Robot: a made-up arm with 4 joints.
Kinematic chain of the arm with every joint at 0, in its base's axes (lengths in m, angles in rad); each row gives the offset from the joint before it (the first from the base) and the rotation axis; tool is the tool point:
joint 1: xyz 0 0 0.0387 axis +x
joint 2: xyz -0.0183 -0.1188 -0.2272 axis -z
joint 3: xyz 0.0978 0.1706 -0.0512 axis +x
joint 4: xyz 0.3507 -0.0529 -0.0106 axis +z
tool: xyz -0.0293 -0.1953 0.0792
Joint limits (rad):
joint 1: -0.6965..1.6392
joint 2: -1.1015..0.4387
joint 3: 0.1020..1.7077
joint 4: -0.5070..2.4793
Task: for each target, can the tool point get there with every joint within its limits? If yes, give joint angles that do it. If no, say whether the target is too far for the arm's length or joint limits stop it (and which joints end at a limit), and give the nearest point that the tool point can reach.
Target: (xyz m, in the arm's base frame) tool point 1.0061 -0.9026 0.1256
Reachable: no: too far | nearest point 0.5799 -0.4901 -0.0260 | short by 0.612 m
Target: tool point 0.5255 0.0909 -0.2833
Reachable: yes | joints -0.3481 -0.4942 0.4232 1.2863
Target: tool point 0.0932 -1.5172 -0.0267
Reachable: no: too far | nearest point 0.3829 -0.5450 -0.0663 | short by 1.015 m
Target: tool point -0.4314 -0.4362 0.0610
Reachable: no: joint limits stop it (at a limit: joint 1, joint 2, joint 4) | nearest point 0.2576 -0.4071 0.0244 | short by 0.691 m
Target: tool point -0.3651 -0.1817 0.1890
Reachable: no: joint limits stop it (at a limit: joint 1, joint 2, joint 4) | nearest point 0.0482 0.1503 0.5611 | short by 0.648 m
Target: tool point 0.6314 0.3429 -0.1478
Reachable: yes | joints 1.3888 0.1601 1.5610 1.5139
